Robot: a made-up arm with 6 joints.
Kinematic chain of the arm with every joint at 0, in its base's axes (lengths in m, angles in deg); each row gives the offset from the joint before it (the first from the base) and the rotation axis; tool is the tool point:
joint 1: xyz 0 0 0.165 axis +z
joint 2: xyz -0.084 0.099 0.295 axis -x
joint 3: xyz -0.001 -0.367 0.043 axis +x
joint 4: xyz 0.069 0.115 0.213 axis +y
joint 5: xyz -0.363 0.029 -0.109 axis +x
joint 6: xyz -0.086 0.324 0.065 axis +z
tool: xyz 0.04 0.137 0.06
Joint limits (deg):
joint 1: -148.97..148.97
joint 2: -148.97..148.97
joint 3: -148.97..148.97
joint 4: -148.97..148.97
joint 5: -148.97..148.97
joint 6: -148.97..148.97
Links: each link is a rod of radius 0.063 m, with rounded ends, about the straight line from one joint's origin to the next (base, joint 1, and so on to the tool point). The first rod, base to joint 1, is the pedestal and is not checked.
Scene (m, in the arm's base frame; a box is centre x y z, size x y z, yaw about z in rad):
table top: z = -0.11
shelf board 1: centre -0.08 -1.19 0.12 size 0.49 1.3 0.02 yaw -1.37
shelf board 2: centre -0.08 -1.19 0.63 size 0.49 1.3 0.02 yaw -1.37
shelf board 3: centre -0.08 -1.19 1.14 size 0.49 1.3 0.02 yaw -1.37
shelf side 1: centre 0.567 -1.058 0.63 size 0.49 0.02 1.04 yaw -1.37
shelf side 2: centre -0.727 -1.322 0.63 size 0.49 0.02 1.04 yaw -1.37
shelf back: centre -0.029 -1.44 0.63 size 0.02 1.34 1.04 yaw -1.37
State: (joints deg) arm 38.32 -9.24 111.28 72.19 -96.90 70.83
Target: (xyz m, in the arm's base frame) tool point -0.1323 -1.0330 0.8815
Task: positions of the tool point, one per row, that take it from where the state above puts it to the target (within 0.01 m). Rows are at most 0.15 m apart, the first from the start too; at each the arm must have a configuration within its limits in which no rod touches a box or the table.
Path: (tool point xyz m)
1: -0.0213 -1.0379 0.3214
2: -0.0461 -0.9351 0.3224
3: -0.0642 -0.8233 0.3287
4: -0.0761 -0.7084 0.3329
5: -0.0833 -0.7380 0.4671
6: -0.1066 -0.7521 0.6061
7: -0.1446 -0.7477 0.7457
8: -0.1955 -0.7226 0.8815
9: -0.1746 -0.8388 0.8840
10: -0.1535 -0.9430 0.8842
11: -0.1323 -1.0330 0.8815

